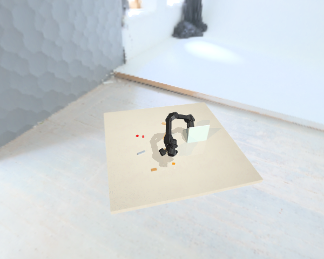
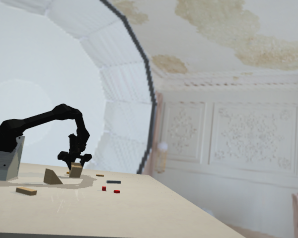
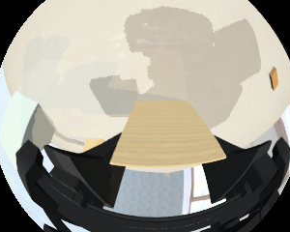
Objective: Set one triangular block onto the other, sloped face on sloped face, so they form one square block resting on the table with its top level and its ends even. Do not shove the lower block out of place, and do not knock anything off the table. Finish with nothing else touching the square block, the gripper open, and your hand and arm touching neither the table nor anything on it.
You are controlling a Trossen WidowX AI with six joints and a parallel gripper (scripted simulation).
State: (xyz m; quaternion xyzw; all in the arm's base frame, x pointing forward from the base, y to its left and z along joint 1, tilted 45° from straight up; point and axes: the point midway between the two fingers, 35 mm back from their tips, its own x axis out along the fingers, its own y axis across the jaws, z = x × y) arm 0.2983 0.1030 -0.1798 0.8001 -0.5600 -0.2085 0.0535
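My gripper tip is 80 mm past the triangular block, 230 mm to the left of it and 20 mm above it. Also, from my gripper tip: dark grey bar (220 mm ahead, 60 mm to the right, 30 mm below); flat tan block (100 mm behind, 460 mm to the right, 30 mm below).
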